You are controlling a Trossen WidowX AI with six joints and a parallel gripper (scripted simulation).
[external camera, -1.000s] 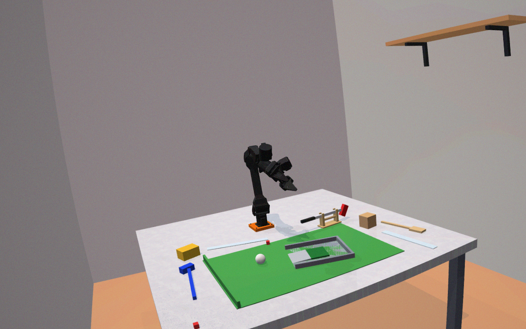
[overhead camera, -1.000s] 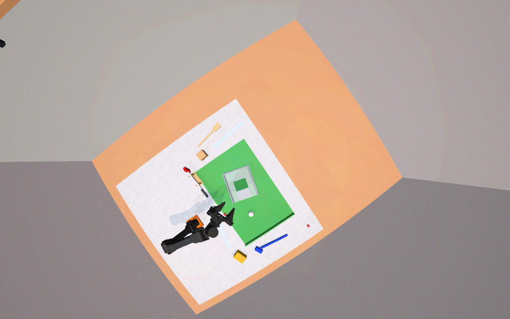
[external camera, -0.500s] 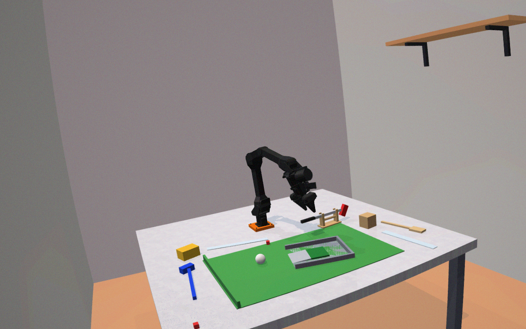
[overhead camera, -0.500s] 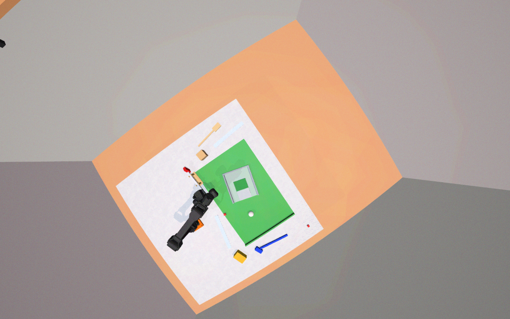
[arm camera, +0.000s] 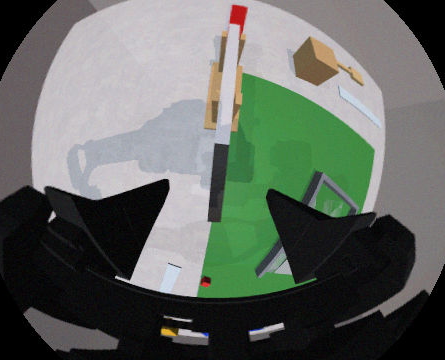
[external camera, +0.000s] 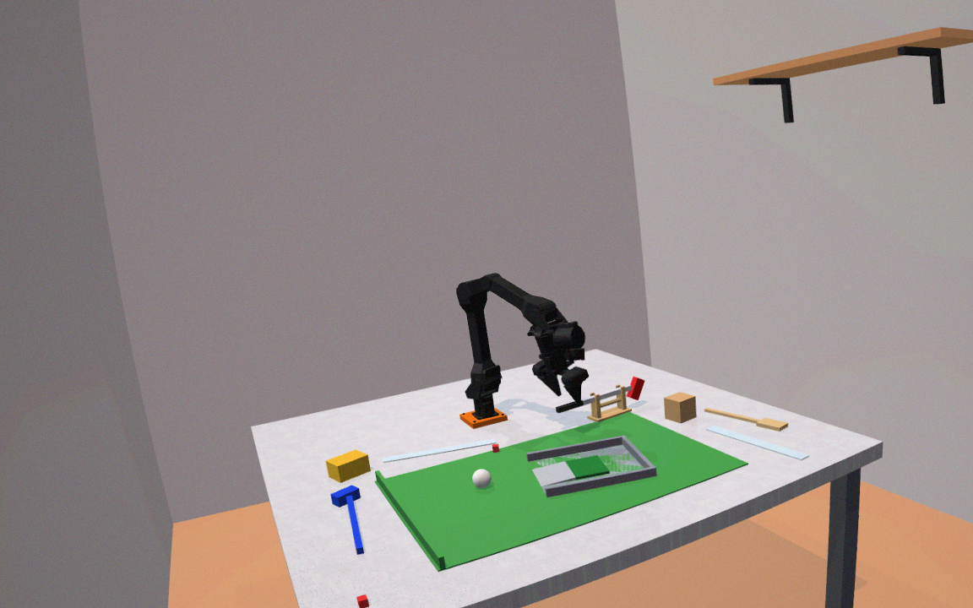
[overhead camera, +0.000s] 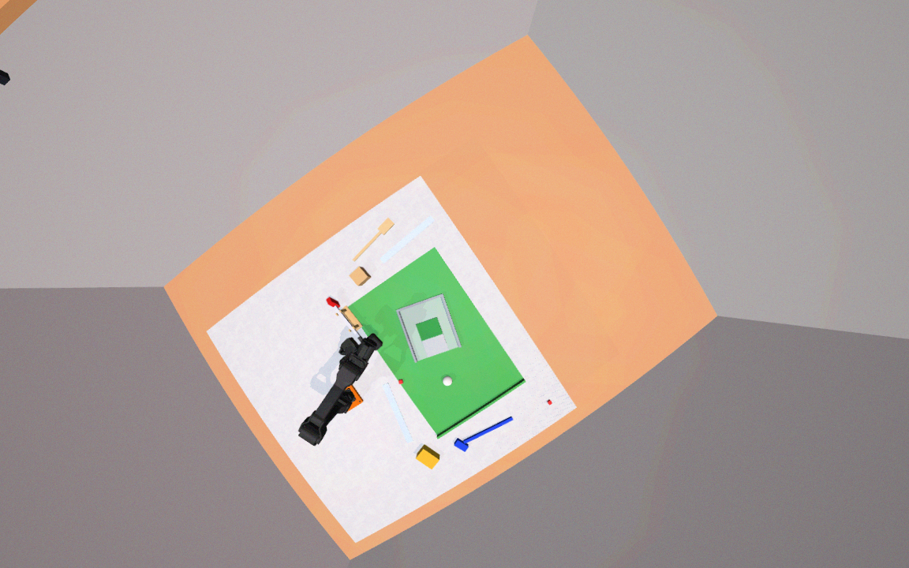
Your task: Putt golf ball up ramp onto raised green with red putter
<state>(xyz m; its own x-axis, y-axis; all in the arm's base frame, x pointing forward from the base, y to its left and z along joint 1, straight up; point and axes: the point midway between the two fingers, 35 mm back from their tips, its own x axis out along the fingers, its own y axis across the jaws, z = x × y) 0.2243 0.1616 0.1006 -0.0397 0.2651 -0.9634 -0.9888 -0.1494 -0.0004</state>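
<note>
Right now my gripper tip is 11 cm to the right of the red putter, 2 cm past it and 2 cm above it. The rest, counted from my gripper tip: wooden cube: 27 cm to the left, 13 cm ahead, 5 cm below; then white golf ball: 33 cm to the right, 22 cm ahead, 6 cm below; then yellow block: 60 cm to the right, 6 cm below, 5 cm behind.
</note>
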